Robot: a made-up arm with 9 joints.
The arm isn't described. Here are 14 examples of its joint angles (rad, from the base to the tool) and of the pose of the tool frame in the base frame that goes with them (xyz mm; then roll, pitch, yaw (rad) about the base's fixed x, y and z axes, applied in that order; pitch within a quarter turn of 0, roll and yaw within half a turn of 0).
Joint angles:
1: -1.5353 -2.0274 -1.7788 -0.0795 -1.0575 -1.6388 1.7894 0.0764 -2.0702
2: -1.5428 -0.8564 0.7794 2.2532 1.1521 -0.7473 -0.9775 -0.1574 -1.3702
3: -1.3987 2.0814 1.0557 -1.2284 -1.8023 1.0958 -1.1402 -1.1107 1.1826
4: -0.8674 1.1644 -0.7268 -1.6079 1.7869 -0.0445 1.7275 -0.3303 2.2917
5: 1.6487 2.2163 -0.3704 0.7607 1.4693 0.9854 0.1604 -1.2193 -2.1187
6: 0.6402 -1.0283 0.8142 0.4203 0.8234 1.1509 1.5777 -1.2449 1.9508
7: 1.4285 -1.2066 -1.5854 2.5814 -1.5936 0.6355 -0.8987 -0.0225 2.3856
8: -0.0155 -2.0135 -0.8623 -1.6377 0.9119 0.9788 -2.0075 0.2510 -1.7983
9: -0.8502 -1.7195 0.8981 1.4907 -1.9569 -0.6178 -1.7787 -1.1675 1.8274
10: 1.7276 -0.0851 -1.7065 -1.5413 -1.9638 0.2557 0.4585 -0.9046 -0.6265
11: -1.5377 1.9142 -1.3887 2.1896 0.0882 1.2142 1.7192 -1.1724 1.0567
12: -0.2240 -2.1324 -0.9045 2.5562 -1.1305 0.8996 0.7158 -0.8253 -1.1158
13: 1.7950 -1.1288 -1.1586 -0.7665 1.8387 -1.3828 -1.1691 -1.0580 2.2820
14: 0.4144 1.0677 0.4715 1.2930 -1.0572 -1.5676 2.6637 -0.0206 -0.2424
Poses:
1: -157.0 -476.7 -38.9 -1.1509 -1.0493 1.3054
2: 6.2 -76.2 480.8 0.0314 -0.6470 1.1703
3: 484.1 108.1 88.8 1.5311 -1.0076 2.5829
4: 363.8 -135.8 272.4 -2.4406 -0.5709 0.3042
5: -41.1 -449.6 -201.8 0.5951 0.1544 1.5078
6: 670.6 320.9 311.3 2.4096 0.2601 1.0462
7: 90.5 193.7 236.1 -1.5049 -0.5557 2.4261
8: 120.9 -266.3 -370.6 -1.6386 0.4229 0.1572
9: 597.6 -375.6 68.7 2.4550 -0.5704 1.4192
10: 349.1 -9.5 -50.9 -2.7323 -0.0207 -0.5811
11: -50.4 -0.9 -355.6 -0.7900 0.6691 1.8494
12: 480.2 -147.3 77.5 0.9192 -0.7698 -3.0304
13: 177.7 390.9 -99.0 2.5668 -0.8058 2.0344
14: -323.3 -405.0 168.5 -0.9942 0.4015 -3.0702
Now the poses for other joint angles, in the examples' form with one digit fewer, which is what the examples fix.
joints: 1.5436 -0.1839 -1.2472 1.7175 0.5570 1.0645 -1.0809 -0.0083 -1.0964
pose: 179 -341 512 1.116 0.445 -2.476
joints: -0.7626 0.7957 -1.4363 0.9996 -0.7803 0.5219 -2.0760 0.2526 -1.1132
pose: -14 111 248 -1.866 0.672 -0.139
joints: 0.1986 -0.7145 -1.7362 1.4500 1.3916 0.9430 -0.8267 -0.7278 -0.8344
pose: 602 138 416 2.094 0.669 1.565
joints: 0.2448 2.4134 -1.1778 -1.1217 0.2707 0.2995 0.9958 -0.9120 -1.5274
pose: -102 -306 175 1.350 -1.097 2.634
